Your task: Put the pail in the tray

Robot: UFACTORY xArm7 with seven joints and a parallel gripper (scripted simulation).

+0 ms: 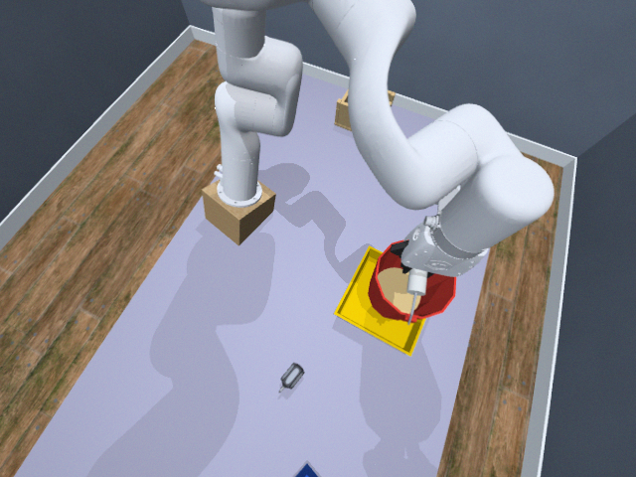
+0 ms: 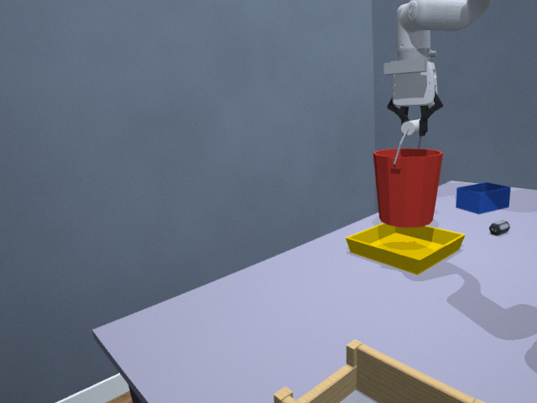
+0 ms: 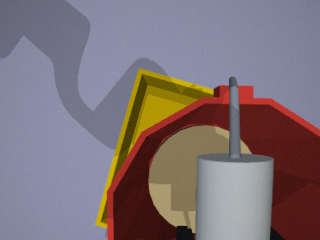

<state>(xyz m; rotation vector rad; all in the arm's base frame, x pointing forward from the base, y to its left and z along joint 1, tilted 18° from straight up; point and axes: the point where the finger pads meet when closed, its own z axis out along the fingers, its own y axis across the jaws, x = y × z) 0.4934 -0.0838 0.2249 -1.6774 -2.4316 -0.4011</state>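
Now: hand 3 cm above the pail handle and 1 cm short of it. The rest, counted from my hand: red pail: 9 cm below, 1 cm ahead; dark grey object: 31 cm to the right, 31 cm below, 9 cm behind; yellow drip tray: 31 cm below, 2 cm ahead, 1 cm to the left.
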